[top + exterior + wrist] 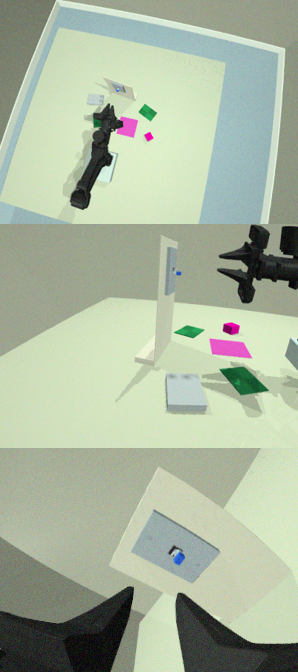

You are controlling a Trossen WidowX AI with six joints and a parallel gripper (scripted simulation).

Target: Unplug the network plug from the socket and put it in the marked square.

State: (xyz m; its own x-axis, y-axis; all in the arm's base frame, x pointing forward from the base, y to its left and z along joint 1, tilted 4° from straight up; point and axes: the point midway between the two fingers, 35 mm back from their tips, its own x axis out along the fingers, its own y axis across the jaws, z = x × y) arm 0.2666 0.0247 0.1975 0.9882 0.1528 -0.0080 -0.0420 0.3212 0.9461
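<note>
My gripper tip is 100 mm short of the blue network plug and 30 mm above it. The rest, counted from my gripper tip: upright panel 130 mm ahead, 110 mm below; magenta marked square 250 mm below, 90 mm to the right, 70 mm behind; pale grey slab 240 mm below, 180 mm to the left, 40 mm ahead.
</note>
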